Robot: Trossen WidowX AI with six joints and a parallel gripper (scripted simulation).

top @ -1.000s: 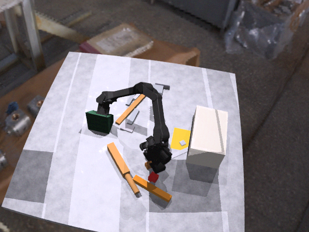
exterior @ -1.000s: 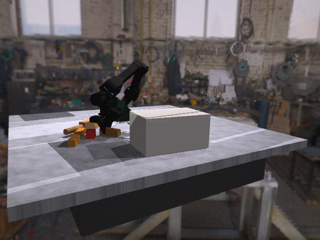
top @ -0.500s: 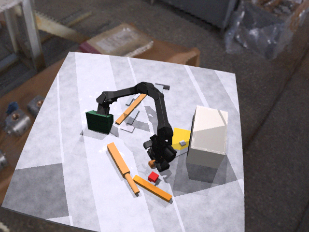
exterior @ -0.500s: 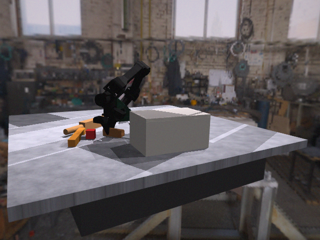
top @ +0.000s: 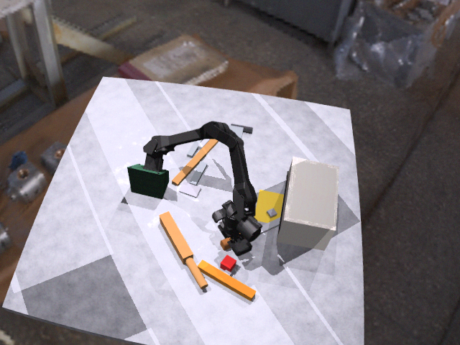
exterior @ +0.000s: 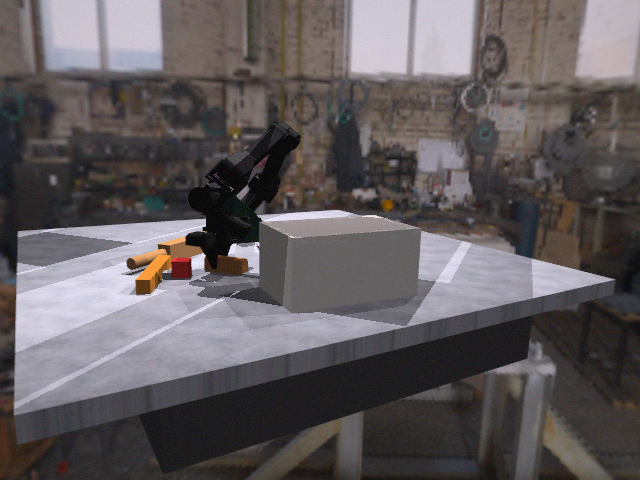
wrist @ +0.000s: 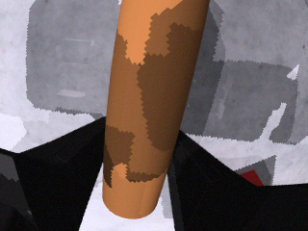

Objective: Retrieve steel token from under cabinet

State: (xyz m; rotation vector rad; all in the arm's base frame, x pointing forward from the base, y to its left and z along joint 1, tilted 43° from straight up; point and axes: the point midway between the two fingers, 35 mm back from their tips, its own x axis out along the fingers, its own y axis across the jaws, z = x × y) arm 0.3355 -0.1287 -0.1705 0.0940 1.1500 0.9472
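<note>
Right now the orange paddle is 15 cm behind my gripper tip, 9 cm to the right of it and 2 cm above it. From my gripper tip the other things lie so: small grey piece 13 cm to the right, 1 cm ahead; red cube 9 cm to the right, 1 cm above; orange bar 16 cm to the right, 1 cm ahead, 1 cm above.
</note>
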